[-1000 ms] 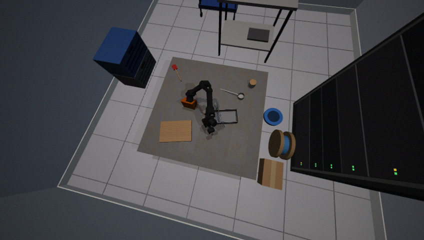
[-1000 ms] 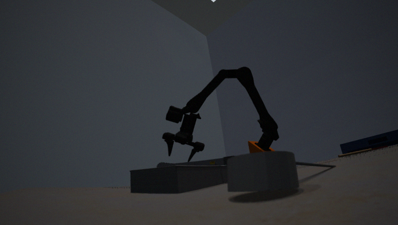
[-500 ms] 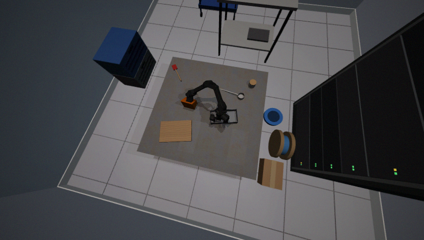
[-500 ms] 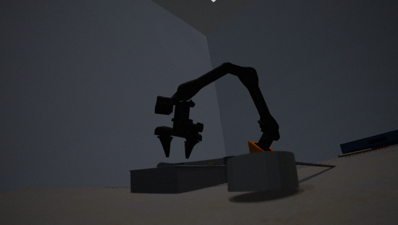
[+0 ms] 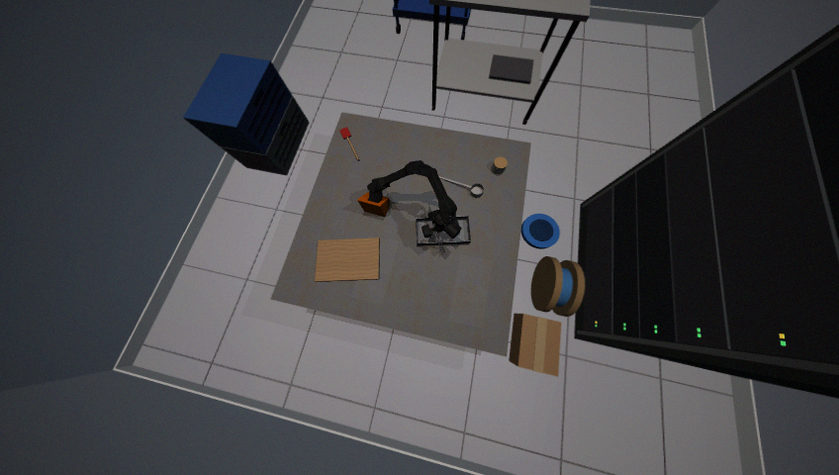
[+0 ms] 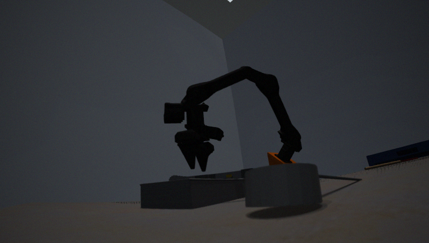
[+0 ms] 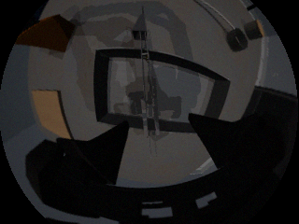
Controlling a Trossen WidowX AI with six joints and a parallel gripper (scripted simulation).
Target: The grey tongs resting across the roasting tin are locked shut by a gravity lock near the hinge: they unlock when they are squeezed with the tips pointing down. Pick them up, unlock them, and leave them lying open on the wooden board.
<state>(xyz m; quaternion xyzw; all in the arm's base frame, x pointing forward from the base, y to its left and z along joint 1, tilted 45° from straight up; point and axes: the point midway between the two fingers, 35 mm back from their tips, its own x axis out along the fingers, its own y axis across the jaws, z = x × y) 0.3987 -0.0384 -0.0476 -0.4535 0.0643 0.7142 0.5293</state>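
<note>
The roasting tin is 1 cm ahead of my gripper tip, 3 cm to the left of it and 7 cm below it. The rest, counted from my gripper tip: wooden board 45 cm behind, 29 cm to the right, 9 cm below.
</note>
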